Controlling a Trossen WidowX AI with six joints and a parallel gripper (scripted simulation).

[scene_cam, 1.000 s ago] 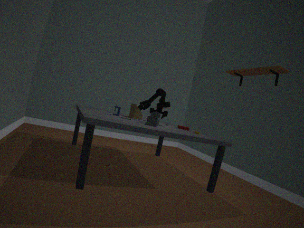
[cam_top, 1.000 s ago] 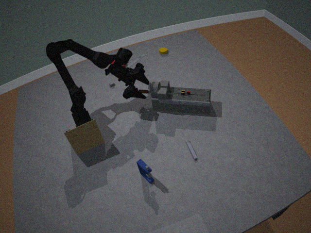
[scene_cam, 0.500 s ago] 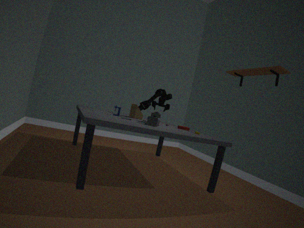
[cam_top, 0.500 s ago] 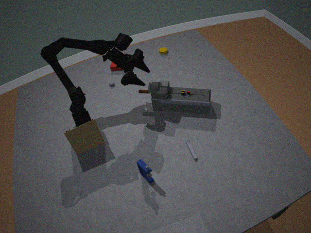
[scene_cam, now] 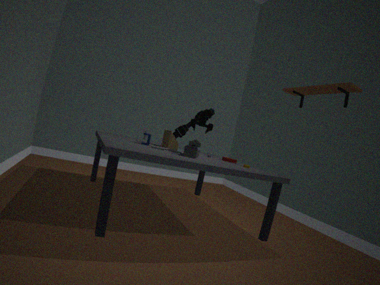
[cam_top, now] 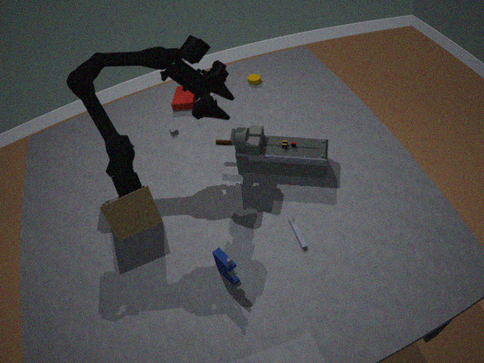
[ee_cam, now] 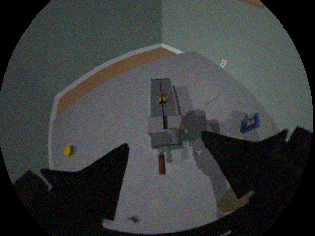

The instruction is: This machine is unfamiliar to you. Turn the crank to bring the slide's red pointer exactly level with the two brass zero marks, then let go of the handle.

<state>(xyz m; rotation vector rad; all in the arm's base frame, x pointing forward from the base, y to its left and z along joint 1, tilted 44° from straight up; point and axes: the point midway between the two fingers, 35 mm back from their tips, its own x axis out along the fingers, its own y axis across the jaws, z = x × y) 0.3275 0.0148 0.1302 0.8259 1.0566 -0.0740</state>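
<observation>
My gripper tip is now 130 mm above the brown crank handle, 30 mm past it and 20 mm to the right of it. From my gripper tip the other things lie so: grey bar 330 mm to the right, 190 mm below, 40 mm ahead; then red pointer 140 mm ahead, 110 mm below, 100 mm to the right; then small grey block 220 mm to the left, 190 mm below, 160 mm behind.
</observation>
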